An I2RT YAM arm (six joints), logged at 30 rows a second.
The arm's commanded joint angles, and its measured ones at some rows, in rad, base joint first. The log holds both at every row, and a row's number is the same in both.
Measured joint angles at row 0:
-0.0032, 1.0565, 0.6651, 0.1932, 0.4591, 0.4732
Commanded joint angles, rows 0 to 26:
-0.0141, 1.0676, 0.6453, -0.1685, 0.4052, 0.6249
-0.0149, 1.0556, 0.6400, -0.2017, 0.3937, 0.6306
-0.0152, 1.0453, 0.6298, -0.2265, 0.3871, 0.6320
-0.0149, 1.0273, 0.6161, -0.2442, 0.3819, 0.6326
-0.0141, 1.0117, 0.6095, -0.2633, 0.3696, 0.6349
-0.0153, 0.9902, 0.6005, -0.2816, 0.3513, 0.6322
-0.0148, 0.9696, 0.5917, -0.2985, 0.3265, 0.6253
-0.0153, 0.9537, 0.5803, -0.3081, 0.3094, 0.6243
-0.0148, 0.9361, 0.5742, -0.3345, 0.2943, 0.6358
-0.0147, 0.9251, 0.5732, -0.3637, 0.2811, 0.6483
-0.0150, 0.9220, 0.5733, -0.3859, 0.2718, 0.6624
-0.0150, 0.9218, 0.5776, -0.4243, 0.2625, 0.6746
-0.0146, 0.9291, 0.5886, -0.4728, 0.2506, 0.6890
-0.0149, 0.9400, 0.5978, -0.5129, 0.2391, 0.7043
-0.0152, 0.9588, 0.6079, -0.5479, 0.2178, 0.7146
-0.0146, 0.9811, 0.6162, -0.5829, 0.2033, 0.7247
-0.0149, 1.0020, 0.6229, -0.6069, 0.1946, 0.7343
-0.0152, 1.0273, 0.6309, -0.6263, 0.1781, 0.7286
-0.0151, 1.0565, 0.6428, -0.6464, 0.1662, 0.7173
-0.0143, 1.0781, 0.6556, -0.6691, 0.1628, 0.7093
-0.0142, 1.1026, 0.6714, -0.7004, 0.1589, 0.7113
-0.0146, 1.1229, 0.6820, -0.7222, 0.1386, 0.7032
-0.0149, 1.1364, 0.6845, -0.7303, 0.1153, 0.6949
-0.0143, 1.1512, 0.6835, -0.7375, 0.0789, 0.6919
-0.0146, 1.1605, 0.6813, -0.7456, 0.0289, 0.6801
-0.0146, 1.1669, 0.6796, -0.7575, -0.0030, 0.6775
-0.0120, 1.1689, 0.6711, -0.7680, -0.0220, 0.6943
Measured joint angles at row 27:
-0.0158, 1.1606, 0.6590, -0.6914, 0.0849, 0.6945
